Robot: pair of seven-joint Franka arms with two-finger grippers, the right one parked.
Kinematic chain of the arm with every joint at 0, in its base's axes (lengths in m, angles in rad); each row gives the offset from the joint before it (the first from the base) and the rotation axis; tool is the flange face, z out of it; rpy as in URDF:
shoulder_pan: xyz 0 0 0.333 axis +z
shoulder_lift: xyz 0 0 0 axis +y
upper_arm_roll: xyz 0 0 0.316 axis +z
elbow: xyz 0.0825 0 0 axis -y
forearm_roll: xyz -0.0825 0 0.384 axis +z
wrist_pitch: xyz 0 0 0 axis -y
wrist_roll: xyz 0.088 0 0 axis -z
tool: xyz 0 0 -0.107 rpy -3.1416 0 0
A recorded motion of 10 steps. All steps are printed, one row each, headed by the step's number.
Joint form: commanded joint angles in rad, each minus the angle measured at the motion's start. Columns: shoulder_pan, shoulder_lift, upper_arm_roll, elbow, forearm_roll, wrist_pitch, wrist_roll.
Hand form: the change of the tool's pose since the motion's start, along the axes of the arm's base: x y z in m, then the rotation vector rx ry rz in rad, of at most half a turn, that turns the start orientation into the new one. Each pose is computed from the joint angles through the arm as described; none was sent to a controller.
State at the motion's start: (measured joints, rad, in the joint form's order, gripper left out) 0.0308 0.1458 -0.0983 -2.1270 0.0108 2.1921 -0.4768
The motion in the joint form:
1: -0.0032 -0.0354 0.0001 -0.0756 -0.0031 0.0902 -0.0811
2: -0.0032 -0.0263 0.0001 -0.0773 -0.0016 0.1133 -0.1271
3: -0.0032 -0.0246 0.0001 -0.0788 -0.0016 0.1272 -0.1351
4: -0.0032 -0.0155 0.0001 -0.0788 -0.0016 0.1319 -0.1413
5: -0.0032 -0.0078 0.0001 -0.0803 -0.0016 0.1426 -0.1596
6: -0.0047 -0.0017 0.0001 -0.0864 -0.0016 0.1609 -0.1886
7: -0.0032 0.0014 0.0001 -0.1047 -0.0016 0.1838 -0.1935
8: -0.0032 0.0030 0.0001 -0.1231 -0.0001 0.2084 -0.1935
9: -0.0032 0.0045 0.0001 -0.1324 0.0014 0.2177 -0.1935
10: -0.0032 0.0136 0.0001 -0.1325 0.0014 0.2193 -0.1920
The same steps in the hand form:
1: -0.0130 -0.0013 -0.0055 0.0017 -0.0496 0.0795
2: -0.0110 -0.0014 -0.0091 0.0026 -0.0617 0.1245
3: -0.0100 -0.0015 -0.0094 0.0013 -0.0723 0.1326
4: -0.0096 -0.0016 -0.0140 0.0013 -0.0678 0.1389
5: -0.0090 -0.0016 -0.0178 0.0011 -0.0692 0.1573
6: -0.0092 -0.0025 -0.0221 0.0007 -0.0749 0.1848
7: -0.0126 -0.0015 -0.0293 0.0002 -0.0763 0.1912
8: -0.0161 -0.0014 -0.0356 0.0001 -0.0810 0.1900
9: -0.0183 -0.0013 -0.0394 0.0011 -0.0797 0.1888
10: -0.0185 -0.0013 -0.0441 0.0014 -0.0721 0.1873

